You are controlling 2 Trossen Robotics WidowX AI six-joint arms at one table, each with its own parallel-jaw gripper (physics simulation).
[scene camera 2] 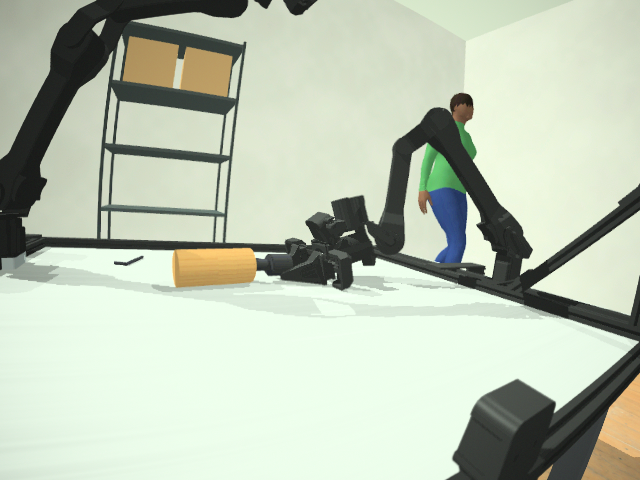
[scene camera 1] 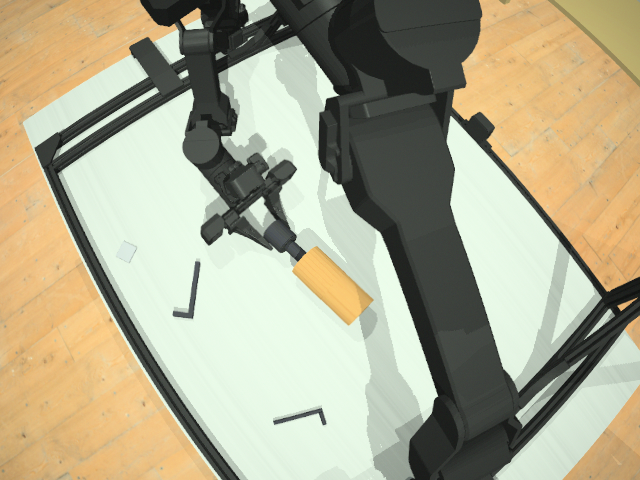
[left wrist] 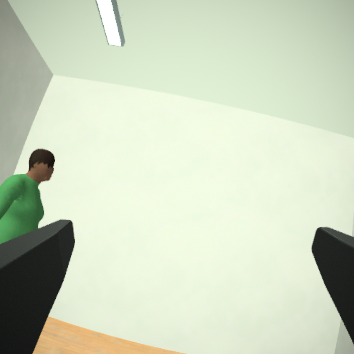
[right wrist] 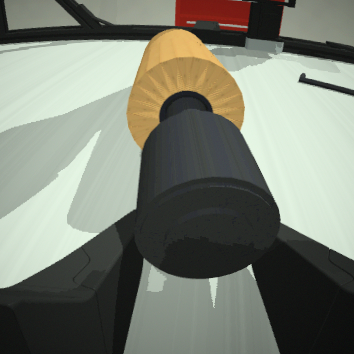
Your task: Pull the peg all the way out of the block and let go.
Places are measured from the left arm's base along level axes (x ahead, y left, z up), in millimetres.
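Pixels of known places: left gripper, fingertip midpoint: [left wrist: 197,237]; right gripper, fingertip midpoint: [scene camera 2: 275,274] [scene camera 1: 281,241] [right wrist: 196,222]; left arm's base, link origin: [scene camera 2: 0,253] [right wrist: 261,37]; right arm's base, link origin: [scene camera 2: 504,282] [scene camera 1: 227,40].
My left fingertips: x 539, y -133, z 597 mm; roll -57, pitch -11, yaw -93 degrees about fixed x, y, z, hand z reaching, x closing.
Observation:
For each thing: its top centre in the pictures, then the offset to it from my left fingertips. "*": a spot on its surface instead.
- dark round peg, top centre: [right wrist: 191,86] [scene camera 1: 299,249] [scene camera 2: 257,254] dx -119, dy -8, dz -567 mm
- orange-brown wooden cylindrical block, top centre: [right wrist: 180,35] [scene camera 1: 334,281] [scene camera 2: 214,248] dx -192, dy -14, dz -558 mm
- pale square, surface spot: [scene camera 1: 126,251] * dx +85, dy +211, dz -613 mm
A dark round peg [scene camera 1: 281,233] [scene camera 2: 276,264] [right wrist: 200,150] has a thick head and a thinner shaft. Its shaft enters the near end of the orange-brown wooden cylindrical block [scene camera 1: 333,285] [scene camera 2: 214,266] [right wrist: 175,50], and a short stretch shows between head and block. The block is horizontal, low at the table. My right gripper [scene camera 1: 279,236] [scene camera 2: 285,263] [right wrist: 196,222] is shut on the peg's head, one finger on each side. My left gripper [left wrist: 197,237] is wide open and empty, facing a wall. In scene camera 2 it is mostly cut off by the top edge.
In scene camera 1 my large left arm [scene camera 1: 434,232] crosses above the table, right of the block. Two thin black L-shaped pieces [scene camera 1: 194,289] [scene camera 1: 298,415] and a pale square [scene camera 1: 126,251] lie on the white table. A black rail [scene camera 1: 103,258] edges it.

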